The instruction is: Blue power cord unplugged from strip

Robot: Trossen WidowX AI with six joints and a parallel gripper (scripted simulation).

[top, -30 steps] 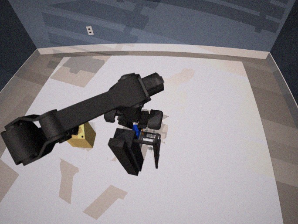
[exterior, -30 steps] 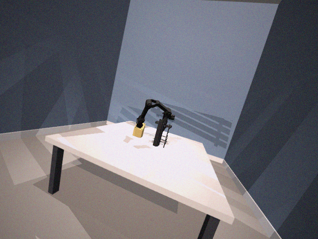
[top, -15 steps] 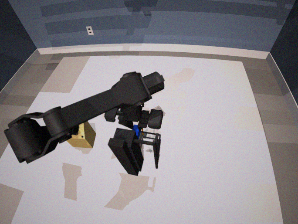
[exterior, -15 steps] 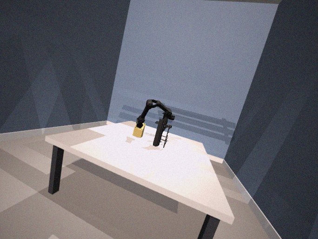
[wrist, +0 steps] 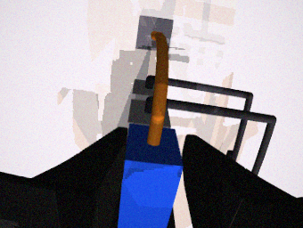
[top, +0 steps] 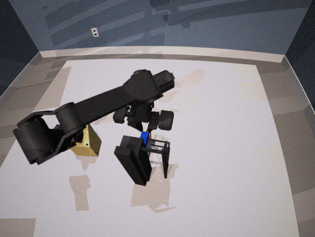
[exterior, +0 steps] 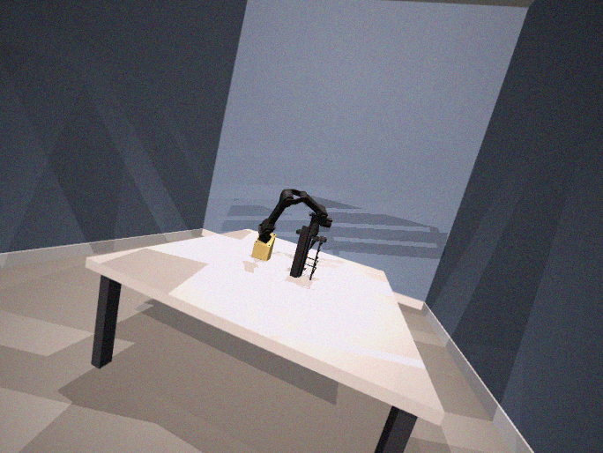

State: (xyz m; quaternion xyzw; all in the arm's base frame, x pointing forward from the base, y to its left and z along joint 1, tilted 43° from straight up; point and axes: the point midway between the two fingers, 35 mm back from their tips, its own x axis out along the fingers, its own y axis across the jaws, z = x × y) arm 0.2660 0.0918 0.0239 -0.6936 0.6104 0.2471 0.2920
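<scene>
The blue plug is 5 cm to the right of my gripper tip.
</scene>
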